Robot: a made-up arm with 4 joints. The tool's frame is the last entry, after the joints.
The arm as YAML. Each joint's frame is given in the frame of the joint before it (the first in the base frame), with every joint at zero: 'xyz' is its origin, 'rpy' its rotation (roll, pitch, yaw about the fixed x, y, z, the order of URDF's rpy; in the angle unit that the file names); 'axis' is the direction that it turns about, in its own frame. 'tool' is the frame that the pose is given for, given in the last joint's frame.
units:
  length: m
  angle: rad
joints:
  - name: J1
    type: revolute
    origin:
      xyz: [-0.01, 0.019, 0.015]
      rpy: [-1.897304, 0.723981, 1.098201]
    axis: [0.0, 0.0, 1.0]
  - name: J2
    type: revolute
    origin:
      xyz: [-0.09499, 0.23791, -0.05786]
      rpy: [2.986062, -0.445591, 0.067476]
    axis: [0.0, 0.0, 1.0]
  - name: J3
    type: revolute
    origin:
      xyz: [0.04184, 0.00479, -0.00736]
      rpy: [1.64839, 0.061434, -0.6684]
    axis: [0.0, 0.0, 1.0]
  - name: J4
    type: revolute
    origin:
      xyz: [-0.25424, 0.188, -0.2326]
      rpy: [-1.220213, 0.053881, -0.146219]
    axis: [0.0, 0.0, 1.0]
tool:
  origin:
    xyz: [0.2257, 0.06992, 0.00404]
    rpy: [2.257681, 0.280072, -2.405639]
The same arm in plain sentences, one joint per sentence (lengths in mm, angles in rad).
The arm has four revolute joints in a row. What follows holds with every joint at zero, and every direction is one of the base frame's. Joint 1 lies 10 mm along -x and 19 mm along +y and 15 mm along +z from the base frame's origin and rotates about the direction (-0.940055, 0.241988, -0.240288). Joint 2 lies 22 mm along +x and 245 mm along -y and 92 mm along -z from joint 1 and rotates about the direction (0.98646, 0.163293, 0.015199). Joint 3 lies 12 mm along -x and 30 mm along +y and 28 mm along -z from joint 2 and rotates about the direction (0.087104, -0.994342, -0.060803). Joint 4 lies 181 mm along +x and 234 mm along +y and 258 mm along +z from joint 3 and rotates about the direction (0.942627, -0.248707, -0.222706). The tool frame, which is the frame that the pose is given for, lies 24 mm along -x and 88 mm along +y and 218 mm along -z from joint 4; its axes are the base frame's turned by roll 0.6551, pitch -0.8184 and yaw -2.0005 rad (as in URDF: about the fixed x, then y, then z).
